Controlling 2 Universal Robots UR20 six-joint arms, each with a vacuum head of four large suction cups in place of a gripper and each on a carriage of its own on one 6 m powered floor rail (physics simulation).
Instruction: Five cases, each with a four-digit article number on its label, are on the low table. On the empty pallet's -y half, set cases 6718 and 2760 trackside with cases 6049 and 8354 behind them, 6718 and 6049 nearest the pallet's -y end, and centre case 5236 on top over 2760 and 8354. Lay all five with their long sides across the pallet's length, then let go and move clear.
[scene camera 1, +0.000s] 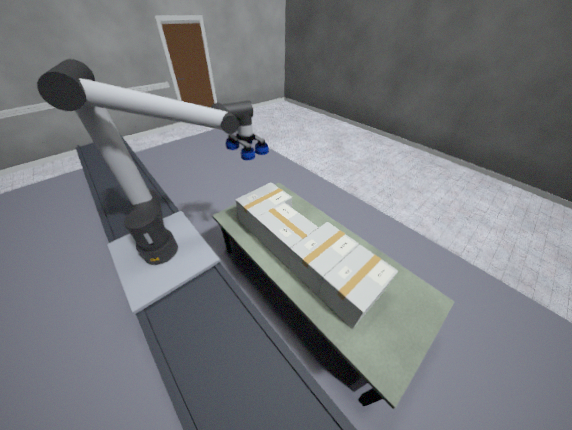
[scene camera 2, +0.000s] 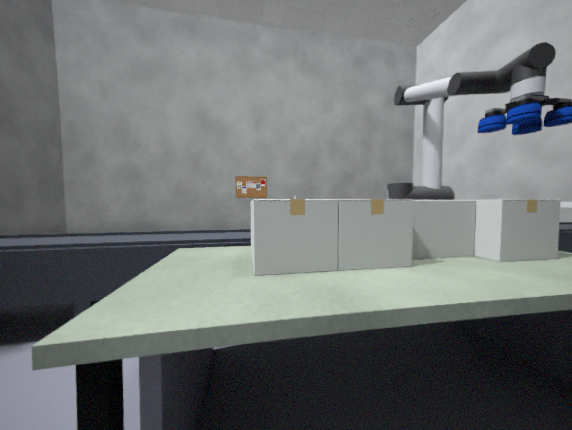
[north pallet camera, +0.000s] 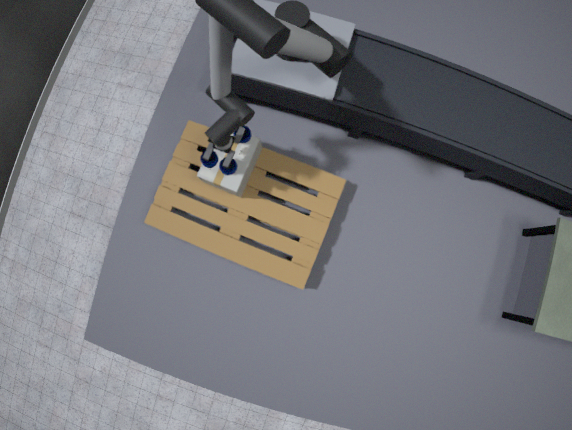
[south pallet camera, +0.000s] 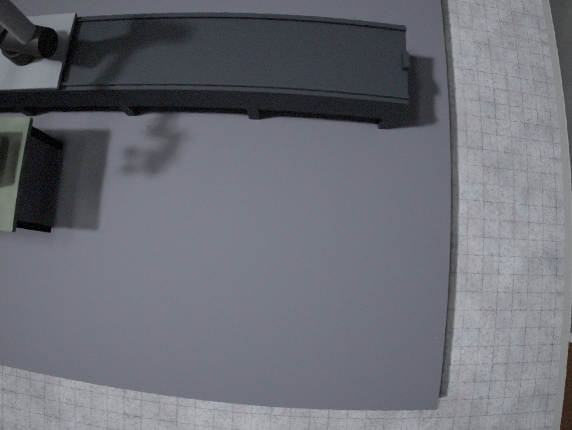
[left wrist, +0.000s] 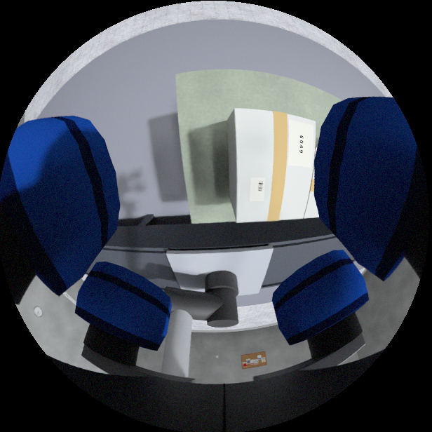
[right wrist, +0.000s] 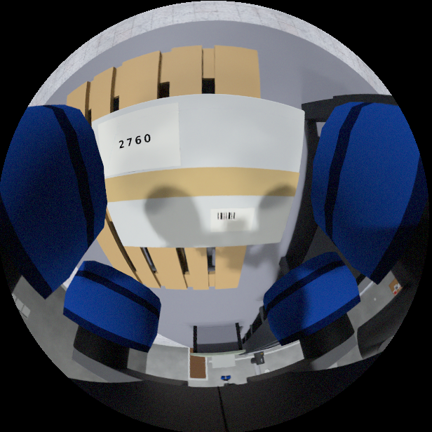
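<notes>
Case 2760 (north pallet camera: 236, 183) (right wrist: 240, 130) rests on the pallet (north pallet camera: 260, 260) (right wrist: 235, 70), by the trackside edge, its long side across the pallet's length. My right gripper (north pallet camera: 226, 148) hangs a little above it with a gap, holding nothing. My left gripper (scene camera 1: 247, 147) (scene camera 2: 525, 117) hangs empty, high beyond the far end of the low table (scene camera 1: 400, 340) (scene camera 2: 175, 310) (left wrist: 205, 90). Case 6049 (scene camera 1: 262, 197) (scene camera 2: 530, 235) (left wrist: 255, 150) stands nearest that end. Three more cases (scene camera 1: 295, 222) (scene camera 1: 330, 245) (scene camera 1: 360, 280) continue the row; their numbers are too blurred to read.
The rail (scene camera 1: 215, 340) (north pallet camera: 450, 90) (south pallet camera: 240, 55) runs alongside the table and the pallet. The left arm's carriage (scene camera 1: 190, 245) stands beside the table's far end. The right arm's carriage (north pallet camera: 280, 75) stands beside the pallet. The case row touches or nearly touches along its length.
</notes>
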